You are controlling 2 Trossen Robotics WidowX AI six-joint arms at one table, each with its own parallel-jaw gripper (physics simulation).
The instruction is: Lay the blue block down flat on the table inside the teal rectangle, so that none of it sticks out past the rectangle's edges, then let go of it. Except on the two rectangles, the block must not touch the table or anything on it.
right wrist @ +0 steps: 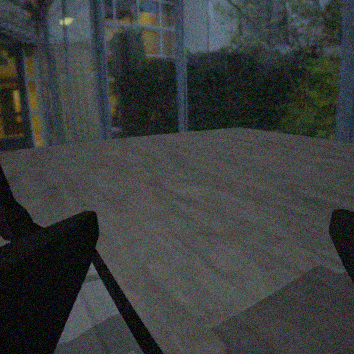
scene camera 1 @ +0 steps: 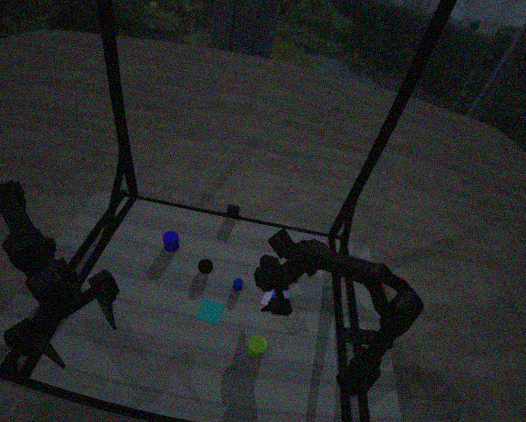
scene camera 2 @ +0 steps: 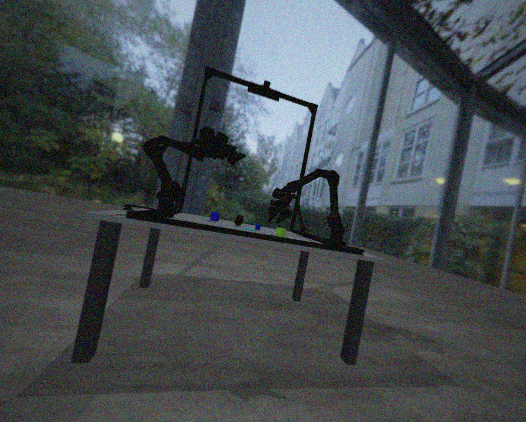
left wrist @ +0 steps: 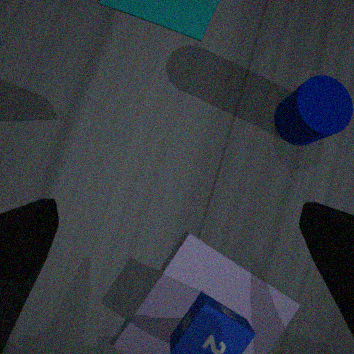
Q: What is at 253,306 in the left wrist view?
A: A pale lilac rectangle.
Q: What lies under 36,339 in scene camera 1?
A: The right gripper.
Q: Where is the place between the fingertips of the right gripper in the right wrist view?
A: At 214,222
